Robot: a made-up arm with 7 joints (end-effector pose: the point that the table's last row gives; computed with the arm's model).
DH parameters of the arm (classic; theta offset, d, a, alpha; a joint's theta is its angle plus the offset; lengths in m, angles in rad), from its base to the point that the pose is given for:
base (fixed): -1.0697 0 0.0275 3.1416
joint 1: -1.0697 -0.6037 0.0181 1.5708
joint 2: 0 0.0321 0.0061 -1.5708
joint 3: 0 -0.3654 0.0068 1.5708
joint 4: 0 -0.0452 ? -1.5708
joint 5: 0 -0.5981 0.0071 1.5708
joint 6: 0 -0.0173 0.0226 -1.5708
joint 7: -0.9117 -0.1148 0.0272 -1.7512
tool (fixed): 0.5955 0.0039 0 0
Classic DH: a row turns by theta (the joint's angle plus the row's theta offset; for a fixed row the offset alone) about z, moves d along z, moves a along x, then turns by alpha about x.
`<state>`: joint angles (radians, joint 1 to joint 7).
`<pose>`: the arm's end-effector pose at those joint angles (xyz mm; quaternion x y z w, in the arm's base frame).
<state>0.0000 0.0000 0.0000 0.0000 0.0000 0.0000 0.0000</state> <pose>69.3 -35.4 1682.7 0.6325 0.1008 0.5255 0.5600</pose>
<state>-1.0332 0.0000 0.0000 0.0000 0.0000 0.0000 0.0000</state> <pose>51.6 18.3 1682.7 0.5002 0.4001 0.7335 0.2274</pose>
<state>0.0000 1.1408 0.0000 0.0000 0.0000 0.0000 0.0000</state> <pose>1027.9 -35.4 1019.0 0.8161 0.3873 0.1007 0.4169</pose>
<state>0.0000 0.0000 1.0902 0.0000 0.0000 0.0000 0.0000</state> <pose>13.7 -40.3 1682.7 0.5932 -0.2417 0.1590 0.7513</pose>
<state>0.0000 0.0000 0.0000 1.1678 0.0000 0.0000 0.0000</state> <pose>710.5 -35.4 1225.9 0.8174 0.3929 0.0897 0.4116</pose>
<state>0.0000 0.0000 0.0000 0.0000 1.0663 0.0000 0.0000</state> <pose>45.4 -79.6 1682.7 0.5960 -0.2346 0.1679 0.7493</pose>
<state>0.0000 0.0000 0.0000 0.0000 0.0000 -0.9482 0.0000</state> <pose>-42.2 -35.4 1668.9 0.3229 -0.1659 0.7563 0.5443</pose>
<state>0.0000 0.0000 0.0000 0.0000 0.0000 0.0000 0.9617</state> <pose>76.6 -59.7 1682.7 0.6075 -0.2032 0.2069 0.7395</pose>
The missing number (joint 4, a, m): -0.0243
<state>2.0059 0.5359 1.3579 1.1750 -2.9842 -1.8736 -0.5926</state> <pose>-629.3 -91.5 1016.6 -0.5990 -0.4820 0.3546 0.5321</pose>
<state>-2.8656 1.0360 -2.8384 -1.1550 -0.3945 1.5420 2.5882</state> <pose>-798.1 284.9 545.8 0.0964 -0.8362 -0.4058 0.3561</pose>
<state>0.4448 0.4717 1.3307 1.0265 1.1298 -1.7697 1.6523</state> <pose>295.1 -625.0 1222.2 -0.5082 -0.1799 -0.3378 0.7715</pose>
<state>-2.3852 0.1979 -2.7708 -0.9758 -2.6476 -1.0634 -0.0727</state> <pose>-438.9 522.1 1266.5 0.0884 0.5389 0.8365 0.0458</pose>
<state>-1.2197 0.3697 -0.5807 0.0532 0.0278 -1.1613 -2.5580</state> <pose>200.1 287.1 1557.1 0.6216 -0.2728 -0.4304 0.5949</pose>
